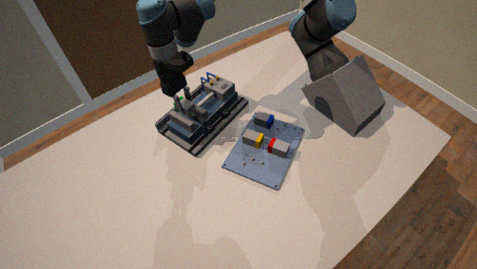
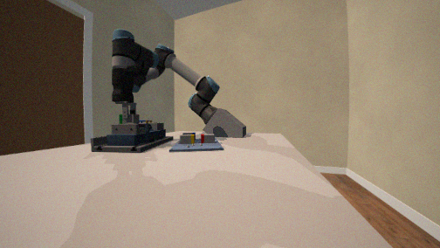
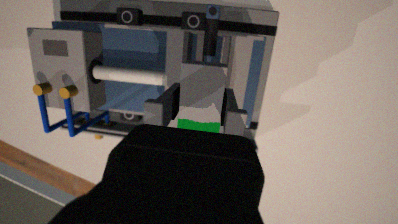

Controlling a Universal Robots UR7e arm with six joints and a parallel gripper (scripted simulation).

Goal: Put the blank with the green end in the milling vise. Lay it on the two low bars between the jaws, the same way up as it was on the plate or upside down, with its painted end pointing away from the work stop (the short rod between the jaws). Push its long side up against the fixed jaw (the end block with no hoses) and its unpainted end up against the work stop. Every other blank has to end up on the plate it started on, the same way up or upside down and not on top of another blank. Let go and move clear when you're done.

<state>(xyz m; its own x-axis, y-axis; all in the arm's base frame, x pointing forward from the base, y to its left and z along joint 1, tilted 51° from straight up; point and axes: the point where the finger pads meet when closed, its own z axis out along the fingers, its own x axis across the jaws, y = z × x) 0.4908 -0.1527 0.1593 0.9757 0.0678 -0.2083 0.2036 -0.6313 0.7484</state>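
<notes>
Now: hand 2 cm above the green-end blank. The rest, counted from my hand: fixed jaw (3 cm ahead, 1 cm to the left, 6 cm below); then yellow-ended blank (12 cm behind, 20 cm to the left, 11 cm below); then dark work stop rod (1 cm behind, 5 cm to the left, 5 cm below).
</notes>
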